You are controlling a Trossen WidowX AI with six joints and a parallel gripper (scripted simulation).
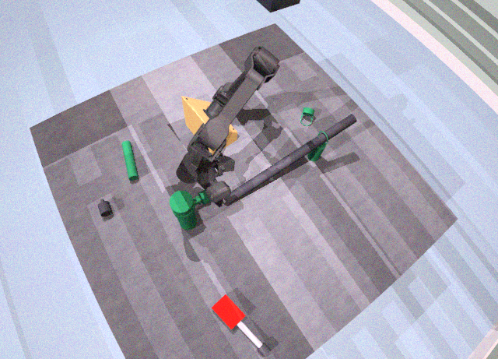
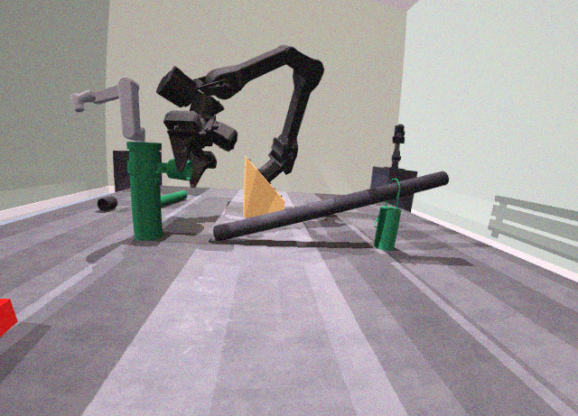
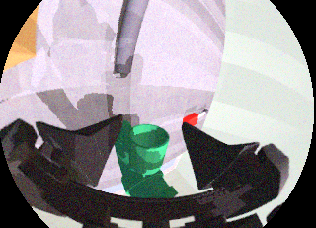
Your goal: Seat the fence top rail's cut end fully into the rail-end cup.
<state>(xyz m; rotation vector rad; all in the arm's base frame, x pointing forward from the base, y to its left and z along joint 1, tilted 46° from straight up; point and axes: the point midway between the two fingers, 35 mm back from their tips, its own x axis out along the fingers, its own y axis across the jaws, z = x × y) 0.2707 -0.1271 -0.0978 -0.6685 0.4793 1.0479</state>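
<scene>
The green rail-end cup is 2 cm behind my gripper tip, 3 cm to the right of it and 2 cm above it. The rest, counted from my gripper tip: small green post: 1 cm ahead, 45 cm to the left, 3 cm below; green cylinder: 34 cm behind, 17 cm to the right, 12 cm below; small dark cylinder: 23 cm behind, 33 cm to the right, 11 cm below.
</scene>
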